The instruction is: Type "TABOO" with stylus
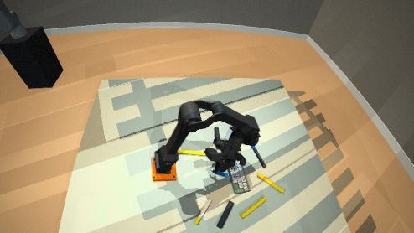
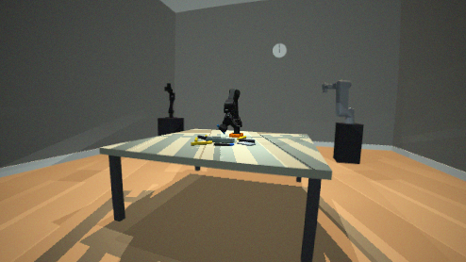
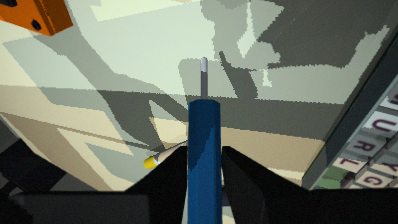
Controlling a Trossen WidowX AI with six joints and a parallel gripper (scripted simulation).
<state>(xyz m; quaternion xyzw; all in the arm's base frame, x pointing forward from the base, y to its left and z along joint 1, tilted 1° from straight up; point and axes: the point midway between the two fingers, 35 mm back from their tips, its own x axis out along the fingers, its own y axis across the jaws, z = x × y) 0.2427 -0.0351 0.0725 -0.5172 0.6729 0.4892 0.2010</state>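
The grey stylus tip lies 2 cm behind my gripper tip, 3 cm to the left of it and 4 cm below it. Round my gripper tip: blue stylus (1 cm behind, 1 cm to the left, 1 cm below); then blue-tipped dark pen (23 cm ahead, 13 cm to the left, 6 cm below); then white-and-yellow pen (8 cm behind, 16 cm to the right, 6 cm below).
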